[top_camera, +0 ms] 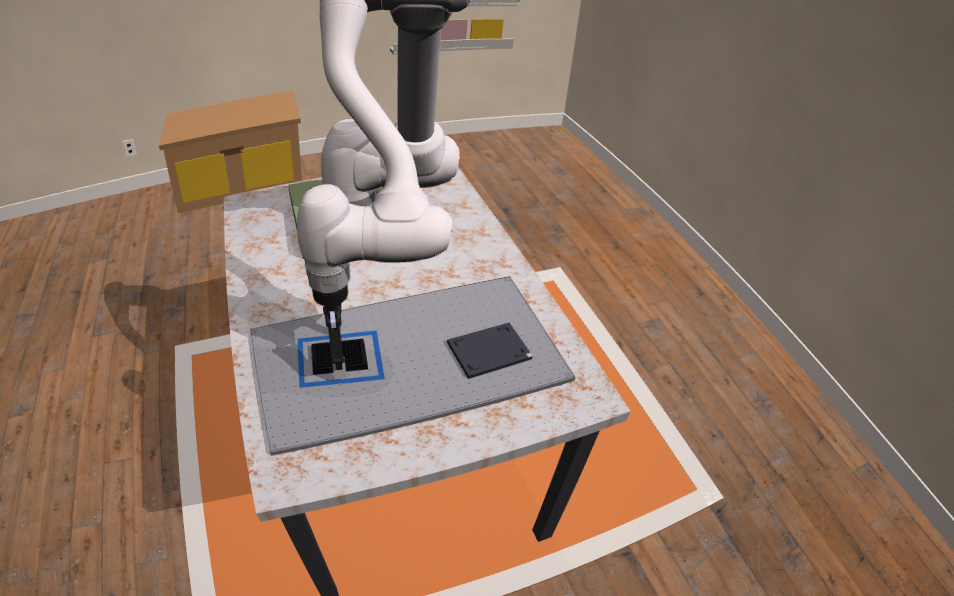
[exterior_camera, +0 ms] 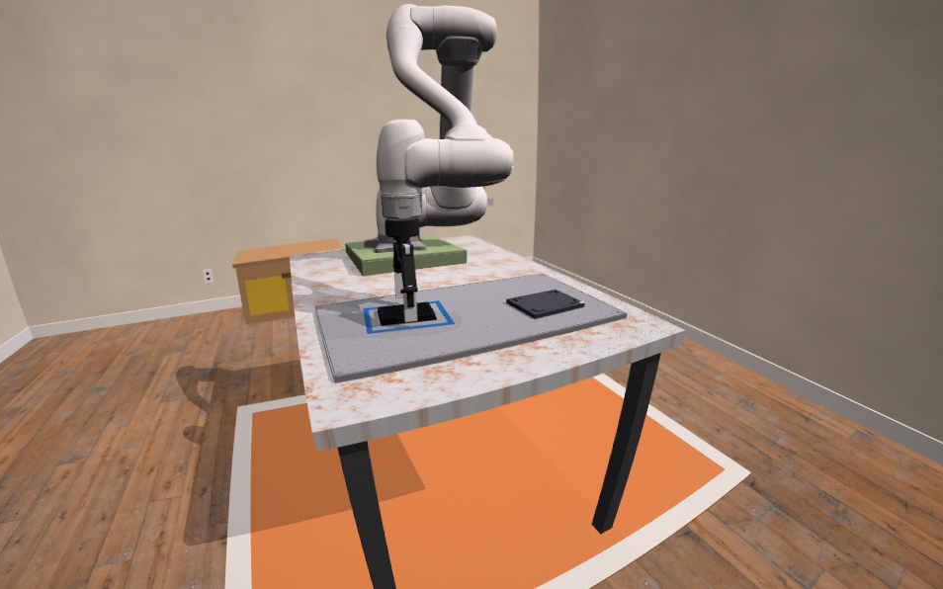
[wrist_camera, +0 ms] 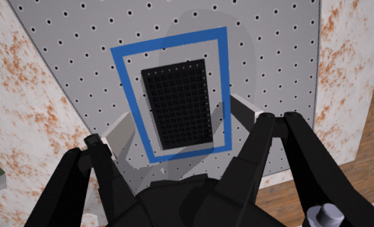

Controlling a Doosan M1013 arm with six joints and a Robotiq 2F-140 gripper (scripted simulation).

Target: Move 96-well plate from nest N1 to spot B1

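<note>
My gripper is now 20 mm above the black 96-well plate. The rest, counted from my hand: dark plate nest: 10 mm ahead, 350 mm to the left, 20 mm below.
</note>
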